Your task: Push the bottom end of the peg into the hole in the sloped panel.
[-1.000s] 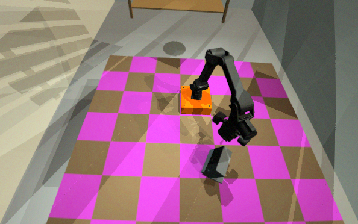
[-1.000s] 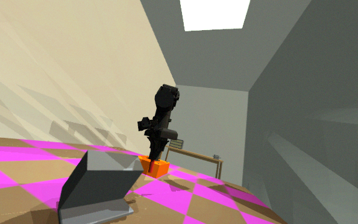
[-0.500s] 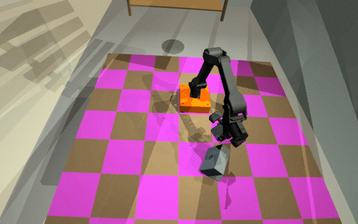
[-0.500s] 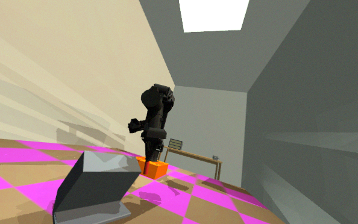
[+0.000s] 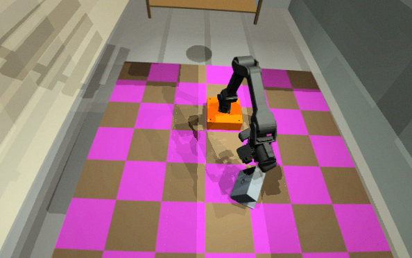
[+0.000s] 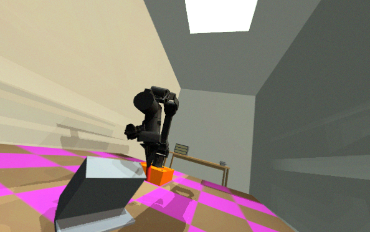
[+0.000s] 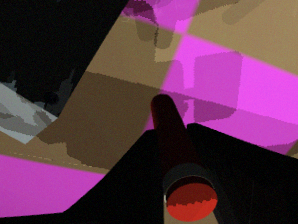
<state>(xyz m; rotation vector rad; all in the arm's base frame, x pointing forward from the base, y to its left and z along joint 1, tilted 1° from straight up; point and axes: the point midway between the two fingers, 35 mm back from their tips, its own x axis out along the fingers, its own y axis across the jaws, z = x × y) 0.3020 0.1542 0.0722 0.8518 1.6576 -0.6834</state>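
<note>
Now: the grey sloped panel 11 cm ahead of my gripper tip, 5 cm below it and 2 cm to the right of it. From my gripper tip the other things lie so: round red peg (2 cm above).
</note>
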